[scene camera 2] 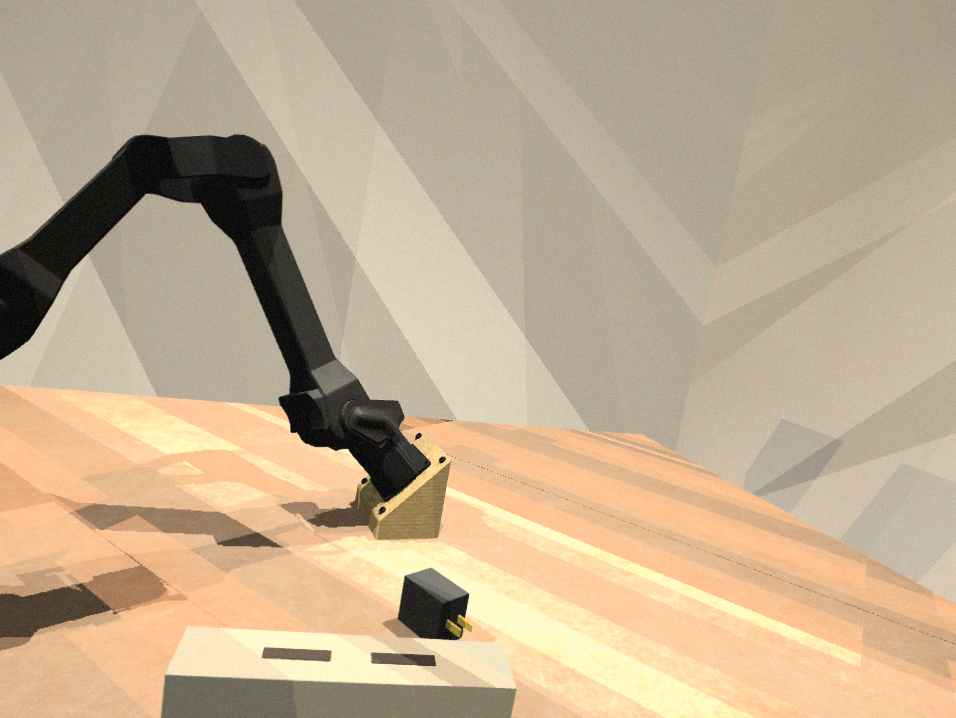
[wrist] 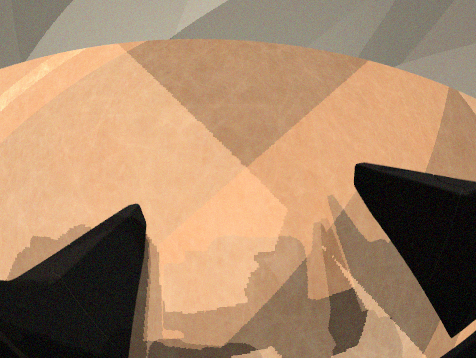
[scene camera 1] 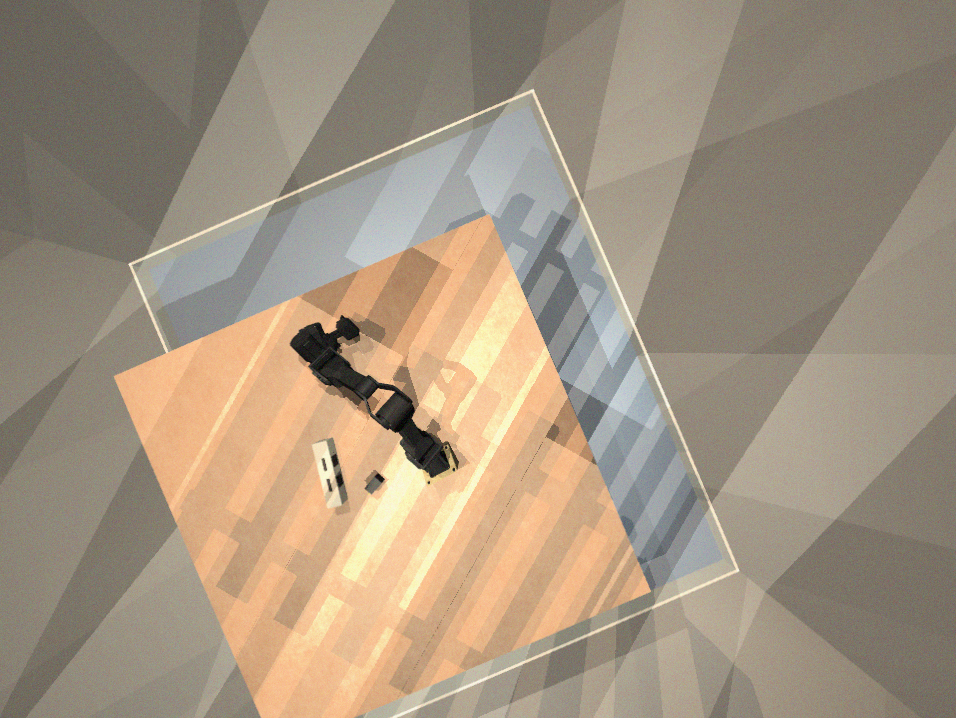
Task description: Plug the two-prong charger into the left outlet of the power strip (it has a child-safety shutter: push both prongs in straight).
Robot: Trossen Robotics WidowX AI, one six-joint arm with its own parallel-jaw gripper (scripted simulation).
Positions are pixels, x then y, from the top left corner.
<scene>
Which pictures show my gripper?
The wrist view and scene camera 1 only.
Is my gripper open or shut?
Open.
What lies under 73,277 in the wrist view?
My gripper.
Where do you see a two-prong charger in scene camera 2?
At 433,607
</scene>
